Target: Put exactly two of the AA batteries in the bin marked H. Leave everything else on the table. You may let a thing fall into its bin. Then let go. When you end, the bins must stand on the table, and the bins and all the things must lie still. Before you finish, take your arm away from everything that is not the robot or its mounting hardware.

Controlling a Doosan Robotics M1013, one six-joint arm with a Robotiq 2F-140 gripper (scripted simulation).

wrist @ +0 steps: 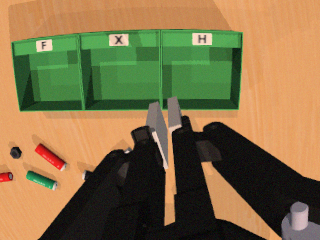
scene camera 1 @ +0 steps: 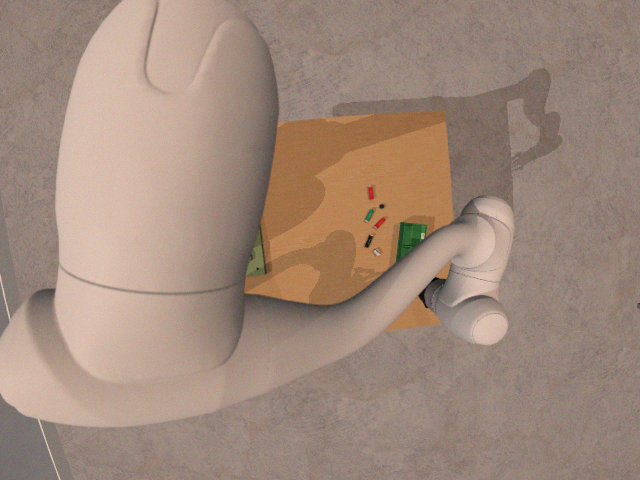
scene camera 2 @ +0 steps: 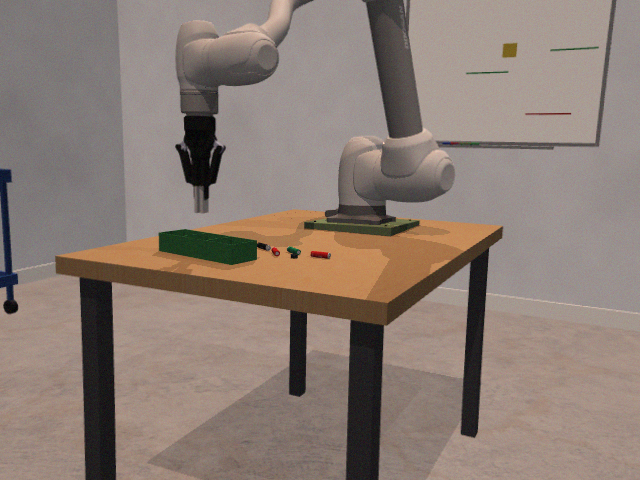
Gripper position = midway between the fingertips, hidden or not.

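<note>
There is a bin (scene camera 2: 202,245) here, and I can see that same bin (scene camera 1: 411,232) (wrist: 118,70) from elsewhere as well. My own gripper (wrist: 167,114) is visible to me too; scene camera 2 also gives me a sight of the gripper (scene camera 2: 201,212).
</note>
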